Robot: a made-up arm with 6 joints. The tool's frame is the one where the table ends. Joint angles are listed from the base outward.
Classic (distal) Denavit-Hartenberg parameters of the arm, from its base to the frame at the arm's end. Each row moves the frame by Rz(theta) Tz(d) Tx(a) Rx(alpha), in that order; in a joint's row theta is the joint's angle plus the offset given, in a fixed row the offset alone. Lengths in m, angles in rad.
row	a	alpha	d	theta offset
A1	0	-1.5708	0.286	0
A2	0.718	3.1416	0	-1.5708
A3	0	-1.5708	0	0
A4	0	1.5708	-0.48	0
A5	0	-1.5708	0.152	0
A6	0	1.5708	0	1.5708
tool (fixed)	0	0	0	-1.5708
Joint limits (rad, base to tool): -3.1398..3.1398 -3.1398..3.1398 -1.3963..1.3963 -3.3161..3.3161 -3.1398..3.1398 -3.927..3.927
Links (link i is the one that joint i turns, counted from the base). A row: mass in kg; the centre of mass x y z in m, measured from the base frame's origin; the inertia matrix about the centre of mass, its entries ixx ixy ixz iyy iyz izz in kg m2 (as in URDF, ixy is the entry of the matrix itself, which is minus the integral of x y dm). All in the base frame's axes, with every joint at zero. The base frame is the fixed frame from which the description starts. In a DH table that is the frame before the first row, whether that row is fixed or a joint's. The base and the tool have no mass.
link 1: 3.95; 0.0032 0.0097 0.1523; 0.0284 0 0 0.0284 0 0.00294
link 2: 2.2; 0.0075 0.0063 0.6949; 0.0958 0 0 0.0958 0 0.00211
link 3: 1.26; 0.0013 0.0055 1.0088; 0.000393 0 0 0.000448 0 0.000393
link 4: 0.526; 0.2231 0.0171 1.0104; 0.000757 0 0 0.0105 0 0.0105
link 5: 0.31; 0.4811 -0.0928 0.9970; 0.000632 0 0 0.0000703 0 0.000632
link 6: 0.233; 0.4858 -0.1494 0.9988; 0.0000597 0 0 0.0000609 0 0.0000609
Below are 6 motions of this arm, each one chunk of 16 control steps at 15 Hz.
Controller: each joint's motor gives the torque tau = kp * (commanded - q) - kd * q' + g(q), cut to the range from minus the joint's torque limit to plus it. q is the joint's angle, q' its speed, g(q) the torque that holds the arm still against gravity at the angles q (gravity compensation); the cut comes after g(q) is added. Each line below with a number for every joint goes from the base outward.
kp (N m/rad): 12 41 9.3 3.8 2.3 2.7
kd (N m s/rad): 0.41 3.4 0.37 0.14 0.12 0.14
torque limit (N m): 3.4 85 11 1.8 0.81 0.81
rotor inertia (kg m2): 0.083 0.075 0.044 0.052 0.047 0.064
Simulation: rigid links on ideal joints. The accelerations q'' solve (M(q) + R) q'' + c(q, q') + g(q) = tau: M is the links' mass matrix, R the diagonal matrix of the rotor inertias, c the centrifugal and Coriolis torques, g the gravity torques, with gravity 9.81 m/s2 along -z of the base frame. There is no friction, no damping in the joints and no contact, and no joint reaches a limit. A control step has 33 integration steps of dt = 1/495 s. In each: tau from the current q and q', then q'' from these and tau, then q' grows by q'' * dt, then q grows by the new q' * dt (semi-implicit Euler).
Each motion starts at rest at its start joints. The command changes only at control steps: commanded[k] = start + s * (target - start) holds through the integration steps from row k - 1 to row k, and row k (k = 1, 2, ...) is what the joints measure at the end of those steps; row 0 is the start. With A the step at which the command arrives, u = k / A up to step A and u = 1 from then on. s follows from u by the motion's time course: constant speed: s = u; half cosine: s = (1 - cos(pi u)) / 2; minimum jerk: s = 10 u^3 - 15 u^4 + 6 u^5; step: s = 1 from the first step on.
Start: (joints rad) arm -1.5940 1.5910 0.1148 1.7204 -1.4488 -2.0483
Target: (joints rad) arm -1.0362 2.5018 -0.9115 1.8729 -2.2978 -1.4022
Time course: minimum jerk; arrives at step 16
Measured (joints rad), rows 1 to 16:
1: -1.5940 1.5911 0.1147 1.7204 -1.4490 -2.0482
2: -1.5938 1.5917 0.1135 1.7206 -1.4507 -2.0470
3: -1.5932 1.5944 0.1086 1.7212 -1.4574 -2.0426
4: -1.5915 1.6015 0.0960 1.7229 -1.4745 -2.0312
5: -1.5876 1.6166 0.0701 1.7263 -1.5081 -2.0083
6: -1.5805 1.6440 0.0256 1.7322 -1.5634 -1.9700
7: -1.5682 1.6884 -0.0413 1.7413 -1.6434 -1.9136
8: -1.5489 1.7543 -0.1323 1.7544 -1.7471 -1.8388
9: -1.5194 1.8454 -0.2451 1.7725 -1.8697 -1.7481
10: -1.4760 1.9627 -0.3742 1.7969 -2.0026 -1.6469
11: -1.4125 2.1036 -0.5112 1.8291 -2.1351 -1.5428
12: -1.3195 2.2594 -0.6468 1.8706 -2.2556 -1.4447
13: -1.1842 2.4156 -0.7721 1.9217 -2.3537 -1.3612
14: -0.9966 2.5533 -0.8805 1.9781 -2.4214 -1.2998
15: -0.7666 2.6542 -0.9655 2.0260 -2.4543 -1.2654
16: -0.5273 2.7088 -1.0196 2.0447 -2.4524 -1.2596

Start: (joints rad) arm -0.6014 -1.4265 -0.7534 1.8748 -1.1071 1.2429
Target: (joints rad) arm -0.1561 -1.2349 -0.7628 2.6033 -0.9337 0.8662
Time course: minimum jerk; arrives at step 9
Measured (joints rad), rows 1 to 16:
1: -0.6013 -1.4264 -0.7534 1.8759 -1.1069 1.2425
2: -0.6003 -1.4253 -0.7531 1.8852 -1.1052 1.2393
3: -0.5966 -1.4216 -0.7521 1.9182 -1.0992 1.2275
4: -0.5874 -1.4126 -0.7497 1.9934 -1.0853 1.2000
5: -0.5697 -1.3959 -0.7451 2.1230 -1.0608 1.1507
6: -0.5412 -1.3704 -0.7380 2.3028 -1.0255 1.0785
7: -0.5011 -1.3366 -0.7305 2.5089 -0.9828 0.9887
8: -0.4490 -1.2975 -0.7280 2.7010 -0.9386 0.8930
9: -0.3855 -1.2573 -0.7363 2.8367 -0.9005 0.8062
10: -0.3123 -1.2207 -0.7563 2.8899 -0.8748 0.7416
11: -0.2325 -1.1920 -0.7828 2.8609 -0.8644 0.7074
12: -0.1499 -1.1739 -0.8067 2.7719 -0.8691 0.7052
13: -0.0690 -1.1675 -0.8190 2.6571 -0.8856 0.7311
14: 0.0057 -1.1718 -0.8147 2.5502 -0.9087 0.7766
15: 0.0708 -1.1843 -0.7946 2.4764 -0.9330 0.8314
16: 0.1235 -1.2018 -0.7641 2.4469 -0.9533 0.8846

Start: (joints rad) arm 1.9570 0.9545 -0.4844 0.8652 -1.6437 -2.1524
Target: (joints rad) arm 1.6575 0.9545 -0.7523 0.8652 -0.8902 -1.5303
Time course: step
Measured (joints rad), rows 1 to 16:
1: 1.9512 0.9535 -0.5107 0.8757 -1.6038 -2.1238
2: 1.9339 0.9516 -0.5782 0.8991 -1.4864 -2.0396
3: 1.9054 0.9505 -0.6681 0.9221 -1.2925 -1.9000
4: 1.8662 0.9513 -0.7601 0.9322 -1.0507 -1.7177
5: 1.8177 0.9539 -0.8363 0.9229 -0.8151 -1.5280
6: 1.7622 0.9575 -0.8842 0.8949 -0.6309 -1.3643
7: 1.7024 0.9611 -0.8983 0.8558 -0.5193 -1.2505
8: 1.6417 0.9643 -0.8805 0.8169 -0.4817 -1.1933
9: 1.5830 0.9670 -0.8388 0.7898 -0.5181 -1.1928
10: 1.5294 0.9692 -0.7851 0.7823 -0.6203 -1.2473
11: 1.4831 0.9708 -0.7316 0.7961 -0.7594 -1.3431
12: 1.4459 0.9713 -0.6885 0.8262 -0.9024 -1.4581
13: 1.4190 0.9704 -0.6625 0.8629 -1.0206 -1.5699
14: 1.4031 0.9680 -0.6560 0.8954 -1.0947 -1.6599
15: 1.3986 0.9642 -0.6675 0.9148 -1.1171 -1.7155
16: 1.4058 0.9597 -0.6927 0.9169 -1.0914 -1.7317

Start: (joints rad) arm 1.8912 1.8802 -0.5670 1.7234 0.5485 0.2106
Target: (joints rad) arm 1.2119 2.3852 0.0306 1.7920 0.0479 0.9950
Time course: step
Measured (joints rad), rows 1 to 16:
1: 1.8850 1.9092 -0.5031 1.7385 0.5094 0.2393
2: 1.8664 1.9863 -0.3313 1.7756 0.3961 0.3240
3: 1.8337 2.0970 -0.0855 1.8208 0.2323 0.4651
4: 1.7833 2.2231 0.1835 1.8590 0.0584 0.6617
5: 1.7089 2.3426 0.4065 1.8781 -0.0896 0.8892
6: 1.6017 2.4346 0.5159 1.8720 -0.1866 1.1049
7: 1.4539 2.4874 0.4833 1.8390 -0.2216 1.2748
8: 1.2737 2.5022 0.3350 1.7785 -0.1975 1.3893
9: 1.0873 2.4896 0.1296 1.7001 -0.1282 1.4477
10: 0.9227 2.4624 -0.0741 1.6288 -0.0346 1.4497
11: 0.7909 2.4304 -0.2339 1.5923 0.0609 1.3953
12: 0.6904 2.3996 -0.3255 1.6041 0.1391 1.2861
13: 0.6179 2.3737 -0.3398 1.6602 0.1872 1.1411
14: 0.5705 2.3556 -0.2814 1.7440 0.2007 0.9902
15: 0.5459 2.3470 -0.1670 1.8313 0.1825 0.8602
16: 0.5428 2.3474 -0.0230 1.8962 0.1412 0.7710

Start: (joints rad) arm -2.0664 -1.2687 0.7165 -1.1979 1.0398 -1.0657
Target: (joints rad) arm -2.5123 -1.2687 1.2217 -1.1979 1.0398 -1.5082
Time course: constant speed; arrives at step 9
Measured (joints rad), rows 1 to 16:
1: -2.0671 -1.2678 0.7231 -1.1983 1.0398 -1.0702
2: -2.0699 -1.2646 0.7461 -1.1995 1.0398 -1.0862
3: -2.0761 -1.2591 0.7900 -1.2008 1.0398 -1.1179
4: -2.0869 -1.2517 0.8539 -1.2012 1.0398 -1.1662
5: -2.1031 -1.2438 0.9323 -1.1992 1.0400 -1.2290
6: -2.1255 -1.2372 1.0170 -1.1941 1.0403 -1.3019
7: -2.1545 -1.2336 1.0996 -1.1859 1.0407 -1.3794
8: -2.1901 -1.2342 1.1738 -1.1760 1.0412 -1.4562
9: -2.2323 -1.2391 1.2375 -1.1663 1.0417 -1.5274
10: -2.2804 -1.2490 1.2847 -1.1587 1.0420 -1.5857
11: -2.3328 -1.2640 1.3089 -1.1546 1.0422 -1.6227
12: -2.3881 -1.2824 1.3119 -1.1554 1.0422 -1.6349
13: -2.4450 -1.3016 1.3009 -1.1617 1.0419 -1.6237
14: -2.5023 -1.3186 1.2849 -1.1728 1.0413 -1.5940
15: -2.5587 -1.3309 1.2717 -1.1868 1.0406 -1.5535
16: -2.6130 -1.3374 1.2651 -1.2010 1.0398 -1.5107

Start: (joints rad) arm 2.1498 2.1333 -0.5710 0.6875 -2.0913 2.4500
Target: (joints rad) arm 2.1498 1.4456 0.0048 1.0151 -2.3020 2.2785
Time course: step
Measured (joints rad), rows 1 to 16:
1: 2.1481 2.0981 -0.5245 0.7120 -2.1120 2.4353
2: 2.1436 2.0079 -0.3986 0.7814 -2.1647 2.3972
3: 2.1375 1.8862 -0.2142 0.8877 -2.2348 2.3452
4: 2.1316 1.7540 0.0021 1.0148 -2.3067 2.2898
5: 2.1273 1.6235 0.2178 1.1375 -2.3669 2.2405
6: 2.1253 1.4980 0.3972 1.2281 -2.4059 2.2046
7: 2.1260 1.3776 0.5104 1.2667 -2.4196 2.1860
8: 2.1292 1.2649 0.5460 1.2491 -2.4092 2.1854
9: 2.1346 1.1669 0.5142 1.1876 -2.3804 2.2001
10: 2.1412 1.0924 0.4374 1.1046 -2.3415 2.2256
11: 2.1483 1.0496 0.3388 1.0245 -2.3017 2.2560
12: 2.1550 1.0428 0.2371 0.9660 -2.2688 2.2855
13: 2.1607 1.0725 0.1455 0.9383 -2.2480 2.3093
14: 2.1653 1.1344 0.0735 0.9410 -2.2413 2.3243
15: 2.1686 1.2203 0.0261 0.9660 -2.2478 2.3292
16: 2.1711 1.3196 0.0026 1.0018 -2.2639 2.3247

